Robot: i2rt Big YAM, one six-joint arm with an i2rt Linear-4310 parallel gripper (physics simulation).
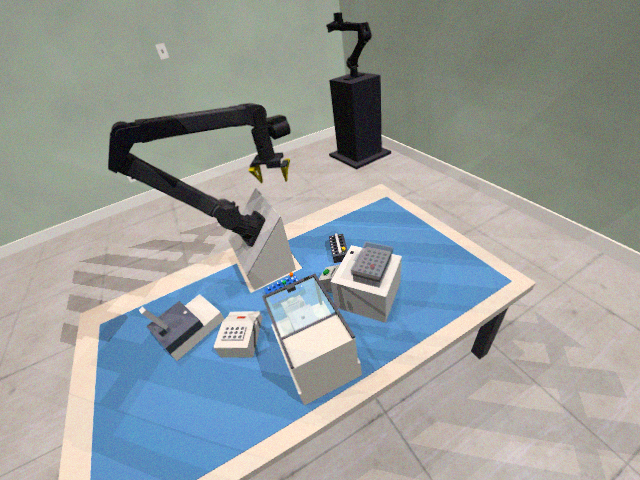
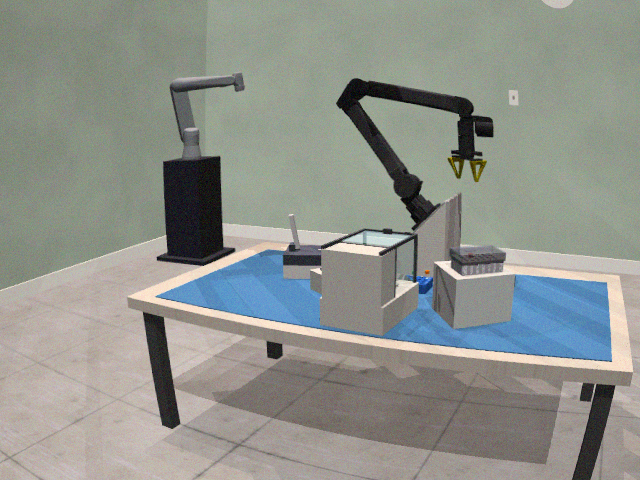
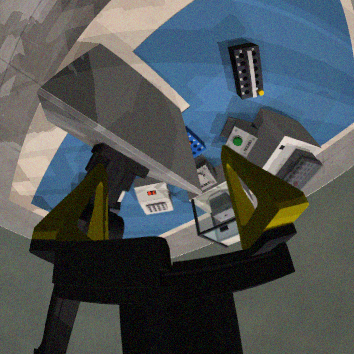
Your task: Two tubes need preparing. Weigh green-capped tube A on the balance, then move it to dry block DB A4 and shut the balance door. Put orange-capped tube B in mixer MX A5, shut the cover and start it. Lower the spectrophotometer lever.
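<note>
My gripper is open and empty, pointing down high above the table. The green-capped tube and orange-capped tube stand in the blue rack by the arm's mount. The balance has a glass chamber; I cannot tell its door's state. A white box carries a grey multi-well block; its cover's state is unclear. The spectrophotometer has its lever raised.
A black two-row block lies behind the white box. A green-button box stands beside that box. A keypad box stands between spectrophotometer and balance. The slanted arm mount rises beside the rack.
</note>
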